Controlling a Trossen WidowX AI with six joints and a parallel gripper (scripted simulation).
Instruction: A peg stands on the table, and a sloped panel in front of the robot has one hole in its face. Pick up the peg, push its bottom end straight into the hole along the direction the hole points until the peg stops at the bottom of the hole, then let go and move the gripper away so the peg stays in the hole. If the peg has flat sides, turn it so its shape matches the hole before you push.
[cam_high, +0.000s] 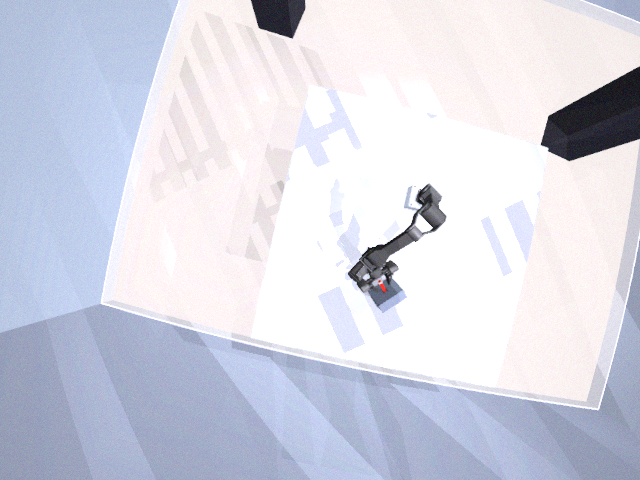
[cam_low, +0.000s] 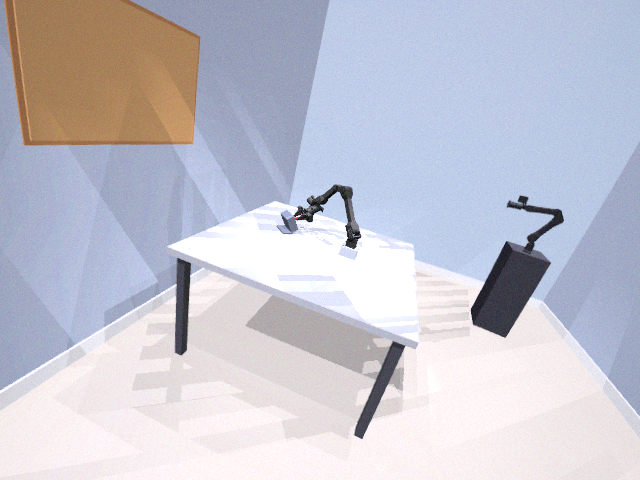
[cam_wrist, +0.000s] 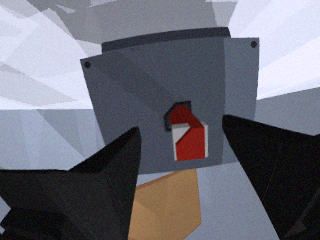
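Right now the red peg is 10 mm to the right of my gripper tip and 10 mm behind it. The rest, counted from my gripper tip: grey sloped panel 30 mm to the left, 20 mm below, 20 mm ahead.
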